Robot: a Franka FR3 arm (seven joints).
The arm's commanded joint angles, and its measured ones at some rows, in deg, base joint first. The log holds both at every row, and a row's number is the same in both.
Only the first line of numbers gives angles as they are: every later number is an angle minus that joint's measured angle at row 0.
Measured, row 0:
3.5, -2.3, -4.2, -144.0, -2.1, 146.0, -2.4
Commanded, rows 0 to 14:
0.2, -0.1, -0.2, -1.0, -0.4, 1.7, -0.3
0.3, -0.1, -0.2, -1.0, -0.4, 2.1, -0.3
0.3, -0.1, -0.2, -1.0, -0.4, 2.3, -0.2
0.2, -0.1, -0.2, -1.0, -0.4, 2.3, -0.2
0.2, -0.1, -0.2, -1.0, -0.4, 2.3, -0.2
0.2, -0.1, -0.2, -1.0, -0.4, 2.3, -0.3
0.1, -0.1, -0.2, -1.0, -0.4, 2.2, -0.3
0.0, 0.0, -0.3, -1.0, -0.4, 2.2, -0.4
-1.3, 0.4, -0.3, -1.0, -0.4, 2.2, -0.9
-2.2, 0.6, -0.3, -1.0, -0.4, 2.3, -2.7
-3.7, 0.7, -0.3, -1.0, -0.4, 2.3, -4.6
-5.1, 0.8, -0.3, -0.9, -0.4, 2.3, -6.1
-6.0, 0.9, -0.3, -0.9, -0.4, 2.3, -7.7
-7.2, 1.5, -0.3, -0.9, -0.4, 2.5, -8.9
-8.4, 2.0, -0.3, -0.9, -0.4, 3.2, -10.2
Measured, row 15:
-4.5, -0.1, -0.4, 0.1, -0.4, 0.8, -5.8
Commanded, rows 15 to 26:
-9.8, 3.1, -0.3, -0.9, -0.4, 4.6, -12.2
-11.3, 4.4, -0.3, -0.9, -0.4, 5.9, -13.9
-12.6, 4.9, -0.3, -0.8, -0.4, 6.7, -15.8
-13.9, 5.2, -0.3, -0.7, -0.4, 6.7, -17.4
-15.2, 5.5, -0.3, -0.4, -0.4, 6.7, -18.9
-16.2, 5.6, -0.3, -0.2, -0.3, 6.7, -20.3
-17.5, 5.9, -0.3, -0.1, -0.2, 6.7, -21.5
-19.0, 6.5, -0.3, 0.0, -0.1, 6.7, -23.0
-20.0, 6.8, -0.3, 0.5, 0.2, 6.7, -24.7
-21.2, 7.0, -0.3, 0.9, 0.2, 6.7, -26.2
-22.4, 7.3, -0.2, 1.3, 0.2, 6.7, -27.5
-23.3, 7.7, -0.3, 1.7, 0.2, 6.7, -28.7
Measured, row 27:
-18.5, 1.8, -0.2, 0.7, -0.2, 4.3, -23.3
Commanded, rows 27 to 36:
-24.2, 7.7, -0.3, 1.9, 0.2, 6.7, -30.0
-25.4, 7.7, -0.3, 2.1, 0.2, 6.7, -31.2
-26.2, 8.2, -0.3, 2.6, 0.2, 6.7, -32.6
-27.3, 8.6, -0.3, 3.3, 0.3, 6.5, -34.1
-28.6, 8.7, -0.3, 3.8, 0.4, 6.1, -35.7
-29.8, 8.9, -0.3, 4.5, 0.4, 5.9, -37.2
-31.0, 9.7, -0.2, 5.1, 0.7, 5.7, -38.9
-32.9, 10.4, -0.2, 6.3, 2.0, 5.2, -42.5
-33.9, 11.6, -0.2, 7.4, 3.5, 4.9, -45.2
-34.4, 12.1, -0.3, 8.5, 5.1, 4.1, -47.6
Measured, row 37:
-30.3, 5.3, -0.2, 4.8, 1.4, 4.5, -39.5
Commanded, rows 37 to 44:
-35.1, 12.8, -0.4, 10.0, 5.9, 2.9, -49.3
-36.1, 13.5, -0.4, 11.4, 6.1, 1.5, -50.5
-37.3, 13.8, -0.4, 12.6, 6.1, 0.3, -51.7
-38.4, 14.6, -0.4, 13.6, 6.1, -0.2, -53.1
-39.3, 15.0, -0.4, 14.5, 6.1, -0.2, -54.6
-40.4, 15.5, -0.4, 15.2, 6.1, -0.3, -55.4
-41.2, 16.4, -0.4, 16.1, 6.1, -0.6, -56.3
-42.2, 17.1, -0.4, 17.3, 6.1, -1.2, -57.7
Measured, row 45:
-38.4, 10.8, -0.4, 13.0, 5.4, 0.3, -53.1
